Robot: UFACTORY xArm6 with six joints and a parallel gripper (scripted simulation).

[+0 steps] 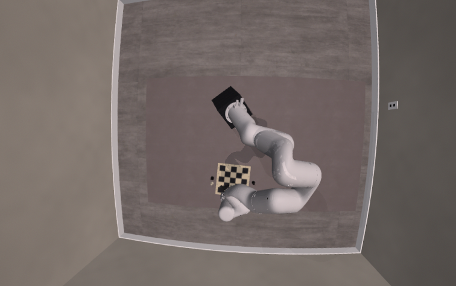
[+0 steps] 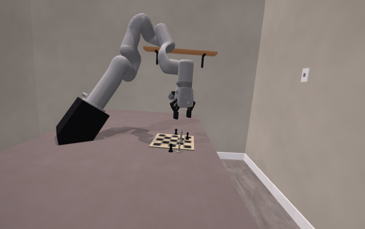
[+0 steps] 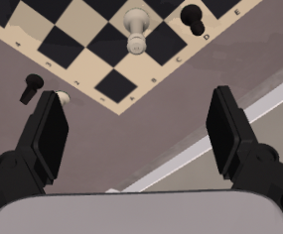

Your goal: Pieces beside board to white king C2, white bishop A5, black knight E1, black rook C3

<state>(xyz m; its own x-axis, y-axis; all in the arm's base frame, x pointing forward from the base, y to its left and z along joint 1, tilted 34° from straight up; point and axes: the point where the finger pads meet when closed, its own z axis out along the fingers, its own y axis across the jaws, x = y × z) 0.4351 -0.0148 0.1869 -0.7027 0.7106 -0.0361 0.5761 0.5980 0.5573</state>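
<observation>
Right now my hand is 140 mm to the left of the white bishop, 120 mm above it and 10 mm short of it. Round my hand: white king: 110 mm below; then chessboard: 140 mm below, 40 mm behind; then black piece: 140 mm to the right, 130 mm below, 20 mm behind.
</observation>
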